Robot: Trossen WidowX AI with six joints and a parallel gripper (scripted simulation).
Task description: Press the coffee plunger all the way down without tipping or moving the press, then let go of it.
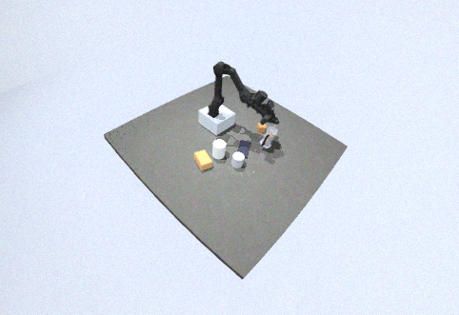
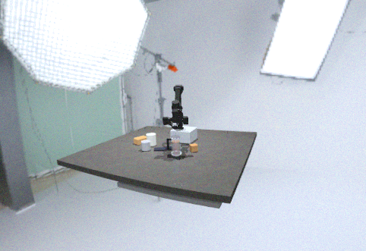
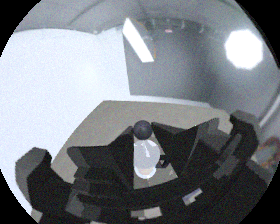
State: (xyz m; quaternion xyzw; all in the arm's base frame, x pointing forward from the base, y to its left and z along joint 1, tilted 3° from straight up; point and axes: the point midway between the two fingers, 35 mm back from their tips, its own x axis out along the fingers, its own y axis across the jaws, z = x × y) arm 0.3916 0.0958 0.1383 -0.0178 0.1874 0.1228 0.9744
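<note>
My gripper tip is now 20 mm past the coffee press, 20 mm to the left of it and 110 mm above it.
</note>
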